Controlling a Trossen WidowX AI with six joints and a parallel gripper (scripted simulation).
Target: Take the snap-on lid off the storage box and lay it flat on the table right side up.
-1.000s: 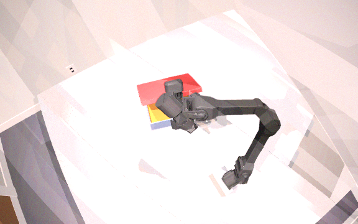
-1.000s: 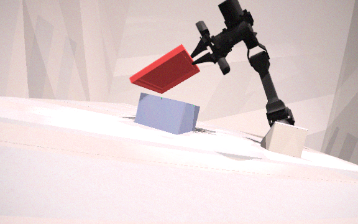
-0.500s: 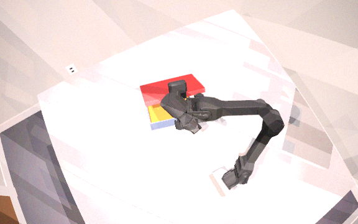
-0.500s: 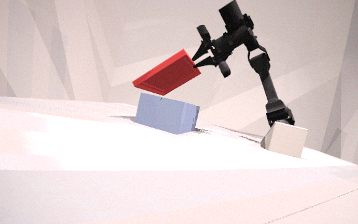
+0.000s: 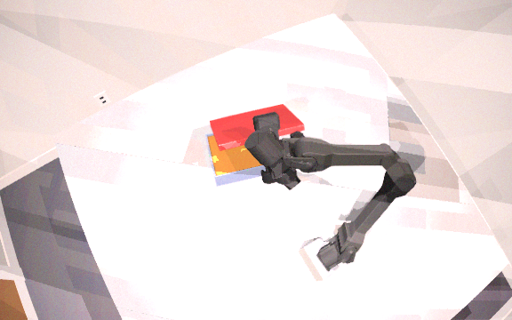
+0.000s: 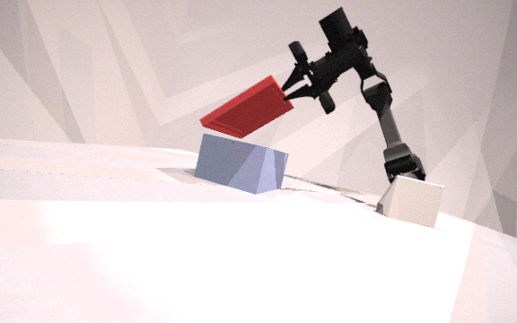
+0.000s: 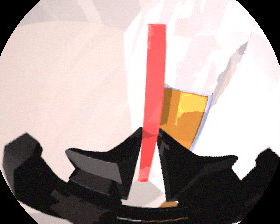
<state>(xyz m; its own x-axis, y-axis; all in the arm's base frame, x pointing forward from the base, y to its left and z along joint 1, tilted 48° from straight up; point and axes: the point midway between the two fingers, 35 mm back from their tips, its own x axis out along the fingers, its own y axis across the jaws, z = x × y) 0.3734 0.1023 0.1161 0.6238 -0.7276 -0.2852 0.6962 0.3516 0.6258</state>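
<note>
The red lid lies 60 mm ahead of my gripper tip, 50 mm below it and 20 mm to the right of it. Also, from my gripper tip: blue-grey storage box (180 mm below, 50 mm ahead, 30 mm to the left).
</note>
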